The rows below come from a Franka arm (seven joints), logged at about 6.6 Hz.
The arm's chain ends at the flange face. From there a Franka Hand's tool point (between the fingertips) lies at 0.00 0.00 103.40 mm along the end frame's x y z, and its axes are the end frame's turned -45 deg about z.
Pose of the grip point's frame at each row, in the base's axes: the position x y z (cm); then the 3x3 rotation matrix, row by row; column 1 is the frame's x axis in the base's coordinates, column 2 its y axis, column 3 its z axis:
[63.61, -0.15, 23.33], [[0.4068, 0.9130, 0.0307], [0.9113, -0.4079, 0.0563], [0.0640, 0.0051, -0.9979]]
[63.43, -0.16, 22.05], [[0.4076, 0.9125, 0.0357], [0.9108, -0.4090, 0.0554], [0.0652, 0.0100, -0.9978]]
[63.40, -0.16, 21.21], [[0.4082, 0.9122, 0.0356], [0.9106, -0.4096, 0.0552], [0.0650, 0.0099, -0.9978]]
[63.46, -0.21, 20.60], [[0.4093, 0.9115, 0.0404], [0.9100, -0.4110, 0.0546], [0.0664, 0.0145, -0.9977]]
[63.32, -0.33, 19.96], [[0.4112, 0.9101, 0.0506], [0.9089, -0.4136, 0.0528], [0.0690, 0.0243, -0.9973]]
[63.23, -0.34, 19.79], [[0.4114, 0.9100, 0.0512], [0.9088, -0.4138, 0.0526], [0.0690, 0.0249, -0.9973]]
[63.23, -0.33, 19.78], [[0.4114, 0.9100, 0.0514], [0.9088, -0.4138, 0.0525], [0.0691, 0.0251, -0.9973]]
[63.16, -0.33, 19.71], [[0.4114, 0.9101, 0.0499], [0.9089, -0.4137, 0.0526], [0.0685, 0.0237, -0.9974]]
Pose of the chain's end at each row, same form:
[63.29, -0.73, 33.65], [[0.9332, 0.3579, 0.0307], [0.3560, -0.9328, 0.0563], [0.0489, -0.0416, -0.9979]]
[63.06, -0.73, 32.37], [[0.9335, 0.3570, 0.0357], [0.3548, -0.9332, 0.0554], [0.0532, -0.0390, -0.9978]]
[63.03, -0.73, 31.53], [[0.9337, 0.3564, 0.0356], [0.3543, -0.9335, 0.0552], [0.0530, -0.0390, -0.9978]]
[63.04, -0.77, 30.92], [[0.9339, 0.3551, 0.0404], [0.3528, -0.9341, 0.0546], [0.0572, -0.0367, -0.9977]]
[62.80, -0.88, 30.27], [[0.9343, 0.3528, 0.0506], [0.3502, -0.9351, 0.0528], [0.0660, -0.0316, -0.9973]]
[62.70, -0.88, 30.10], [[0.9344, 0.3526, 0.0512], [0.3500, -0.9352, 0.0526], [0.0664, -0.0312, -0.9973]]
[62.70, -0.87, 30.09], [[0.9344, 0.3526, 0.0514], [0.3500, -0.9352, 0.0525], [0.0666, -0.0311, -0.9973]]
[62.64, -0.87, 30.02], [[0.9344, 0.3526, 0.0499], [0.3502, -0.9352, 0.0526], [0.0652, -0.0317, -0.9974]]

